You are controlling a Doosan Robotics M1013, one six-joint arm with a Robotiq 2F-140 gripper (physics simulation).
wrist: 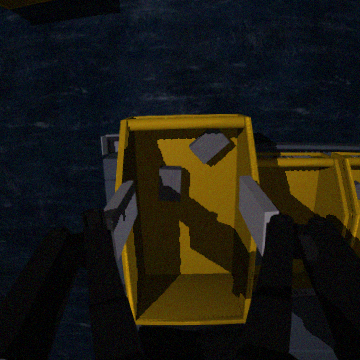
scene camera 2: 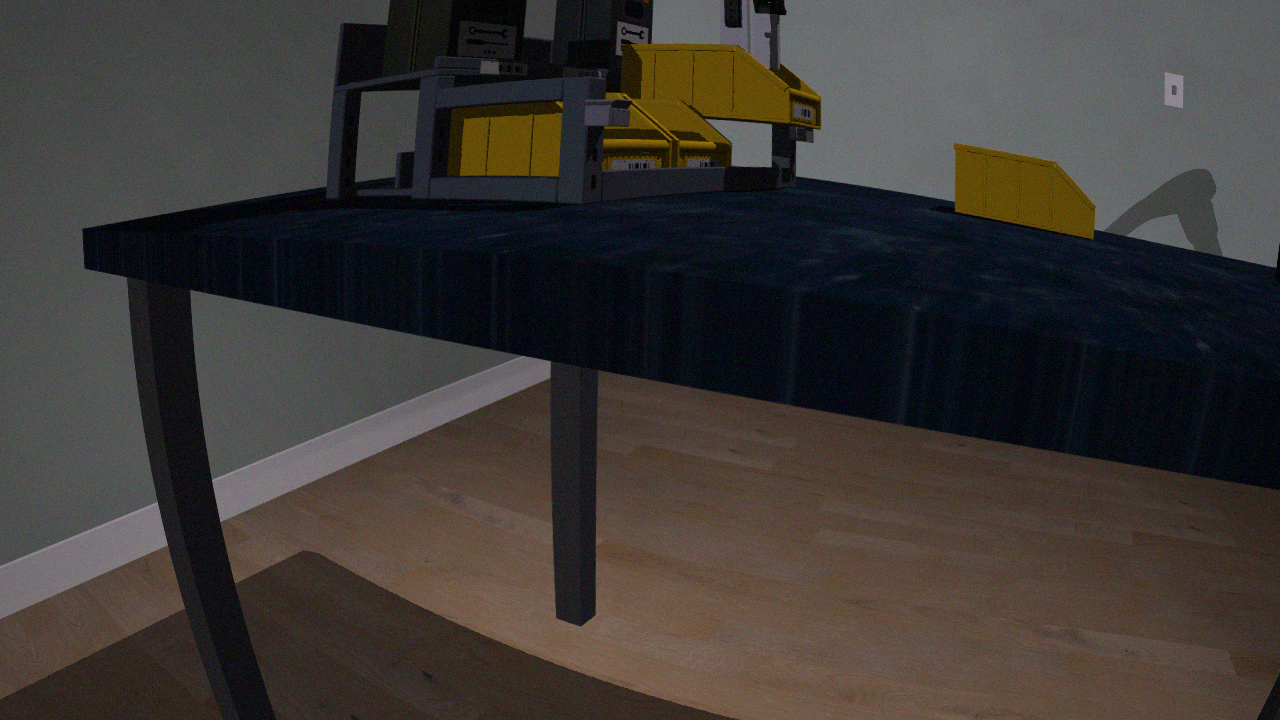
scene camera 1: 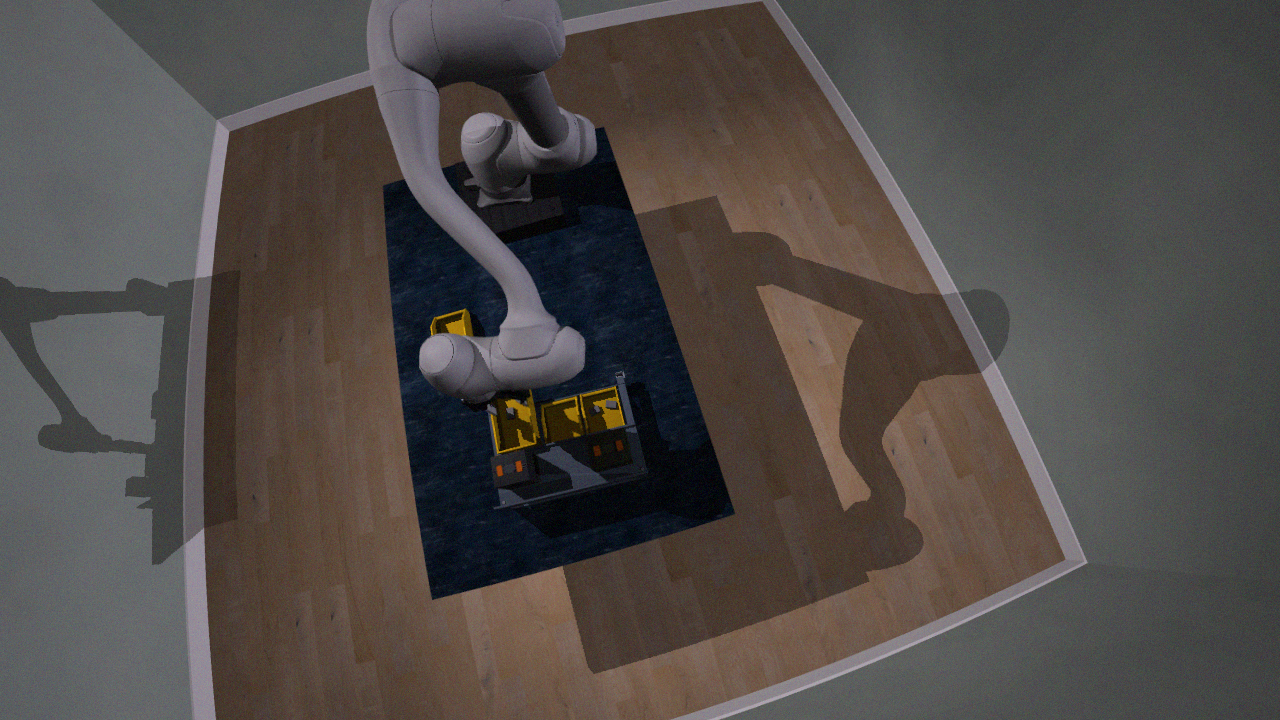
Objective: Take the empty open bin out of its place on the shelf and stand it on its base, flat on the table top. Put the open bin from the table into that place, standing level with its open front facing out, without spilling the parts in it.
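Where they show: gripper, fingertip midpoint: (wrist: 186,194) (scene camera 2: 752,64) (scene camera 1: 510,406); arm's base at its link origin: (scene camera 1: 505,183).
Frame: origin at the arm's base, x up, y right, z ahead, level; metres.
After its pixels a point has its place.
Note:
My gripper (wrist: 186,194) @[x 0.050, y -0.035, z 0.767 m] is shut on the side walls of a yellow open bin (scene camera 1: 514,425) @[x -0.009, y -0.028, z 0.808 m] (scene camera 2: 716,85) @[x 0.021, y -0.086, z 0.774 m] (wrist: 200,300) @[x 0.037, y -0.063, z 0.876 m]. Two grey parts show inside it in the wrist view. In scene camera 2 this bin hangs roughly level, above the height of the shelf's lower bins, with its low front facing out. From above it overlaps the shelf's end place, beside the other bins. The shelf (scene camera 1: 625,402) @[x 0.007, y -0.333, z 0.777 m] (scene camera 2: 581,170) @[x -0.056, y -0.334, z 0.707 m] is a grey frame. The empty yellow bin (scene camera 1: 453,321) @[x -0.074, y 0.182, z 0.450 m] (scene camera 2: 1020,189) @[x -0.040, y 0.115, z 0.517 m] stands upright on the dark blue table top (scene camera 1: 537,277) @[x -0.077, y -0.087, z 0.326 m] (scene camera 2: 895,259) @[x -0.077, y -0.366, z 0.489 m]. The place beneath the held bin is largely hidden.
Two other yellow bins, a middle one (scene camera 1: 562,422) @[x -0.068, y -0.149, z 0.800 m] and an end one (scene camera 1: 603,410) @[x -0.068, y -0.267, z 0.777 m], stand side by side on the lower shelf, close to the held bin. Two dark cases (scene camera 1: 512,469) @[x 0.147, y -0.064, z 0.940 m] (scene camera 1: 609,447) @[x 0.121, y -0.289, z 0.907 m] stand on the upper level. A shelf post with a hook (wrist: 110,145) @[x -0.022, y 0.042, z 0.753 m] shows beside the held bin.

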